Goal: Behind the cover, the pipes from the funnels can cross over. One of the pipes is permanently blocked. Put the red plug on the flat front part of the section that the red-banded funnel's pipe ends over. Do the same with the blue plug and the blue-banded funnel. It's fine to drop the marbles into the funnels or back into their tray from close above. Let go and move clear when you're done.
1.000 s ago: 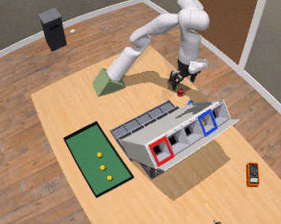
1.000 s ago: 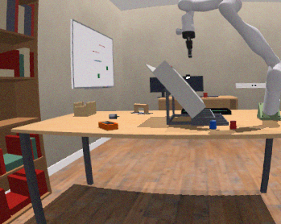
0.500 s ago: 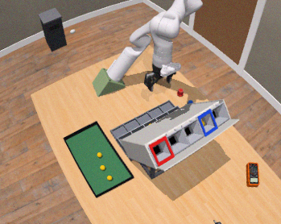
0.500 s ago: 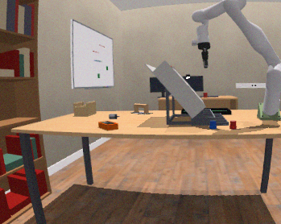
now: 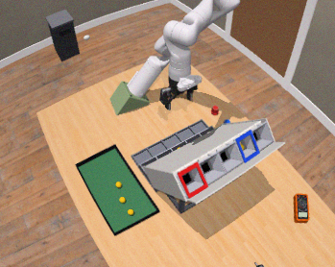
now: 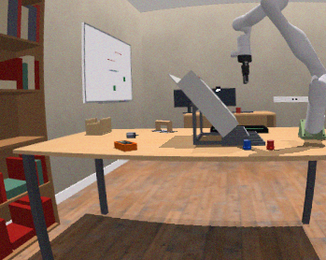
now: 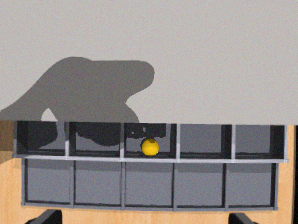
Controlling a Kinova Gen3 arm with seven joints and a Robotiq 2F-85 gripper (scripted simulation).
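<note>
My hand is 330 mm to the left of the green marble tray and 290 mm above it. The rest, counted from my hand: black object (650 mm ahead, 280 mm below, 110 mm to the right); then orange multimeter (590 mm ahead, 280 mm below, 220 mm to the left).
</note>
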